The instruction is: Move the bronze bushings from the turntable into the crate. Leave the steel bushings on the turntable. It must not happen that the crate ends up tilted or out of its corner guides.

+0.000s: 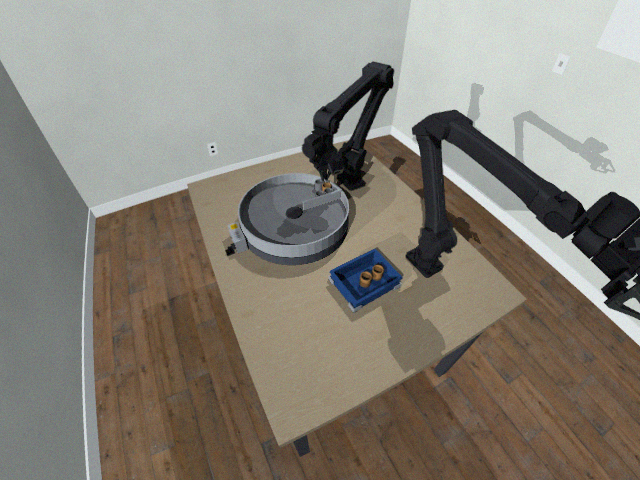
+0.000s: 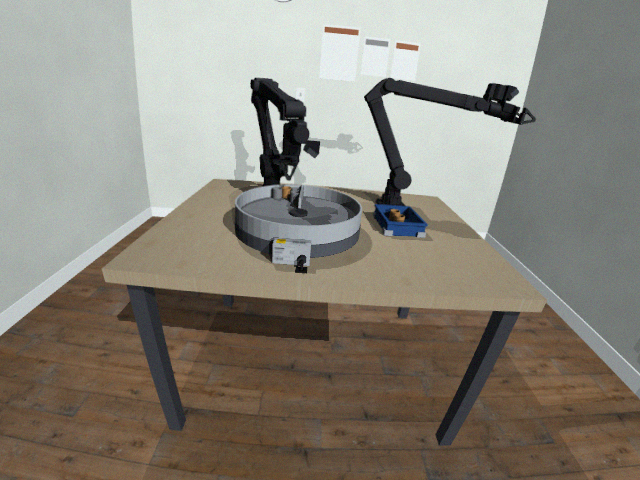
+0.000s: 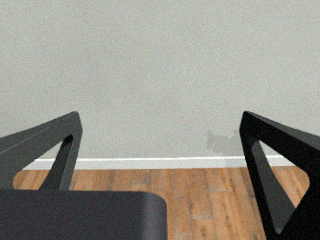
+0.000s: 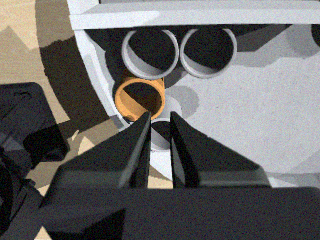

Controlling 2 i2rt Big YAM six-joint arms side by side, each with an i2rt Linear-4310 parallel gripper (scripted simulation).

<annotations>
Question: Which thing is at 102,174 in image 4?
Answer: The right gripper.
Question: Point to a blue crate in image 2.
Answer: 405,228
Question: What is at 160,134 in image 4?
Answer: A steel bushing.
</annotations>
